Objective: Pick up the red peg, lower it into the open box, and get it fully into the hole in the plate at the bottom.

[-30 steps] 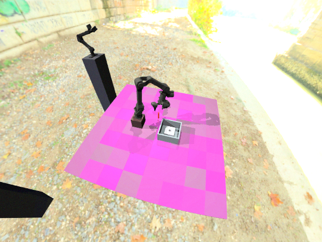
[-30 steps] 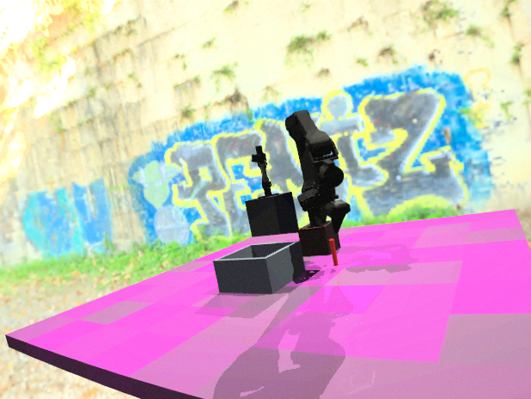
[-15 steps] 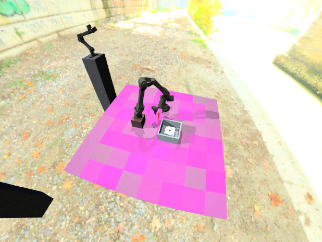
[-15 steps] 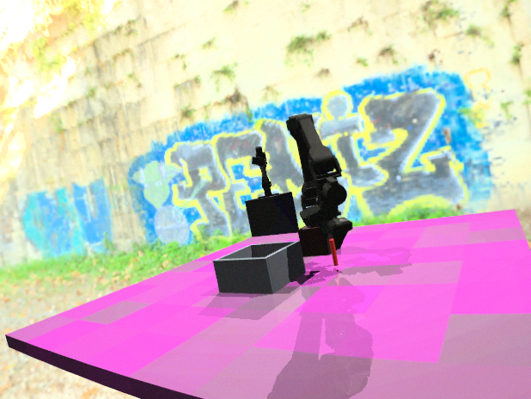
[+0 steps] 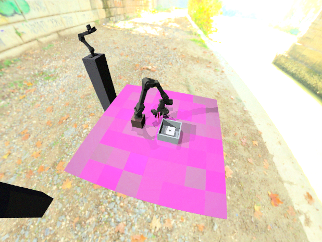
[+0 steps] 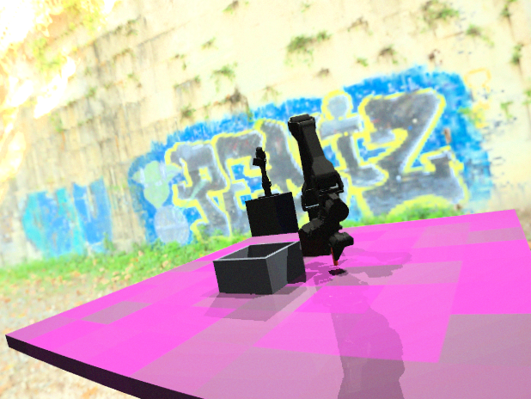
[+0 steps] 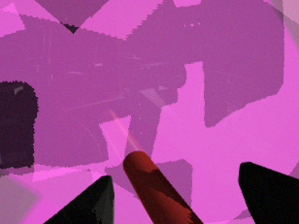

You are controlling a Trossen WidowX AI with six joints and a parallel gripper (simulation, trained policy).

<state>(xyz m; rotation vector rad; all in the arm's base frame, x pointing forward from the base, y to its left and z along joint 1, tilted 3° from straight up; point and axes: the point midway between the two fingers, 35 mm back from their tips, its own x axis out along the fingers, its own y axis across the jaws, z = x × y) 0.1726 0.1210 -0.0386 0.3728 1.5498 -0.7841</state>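
The plate is 160 mm to the right of my gripper tip, 160 mm ahead of it and 20 mm above it. The rest, counted from my gripper tip: red peg 10 mm to the left, 10 mm ahead, 10 mm above; grey box 160 mm to the right, 160 mm ahead.
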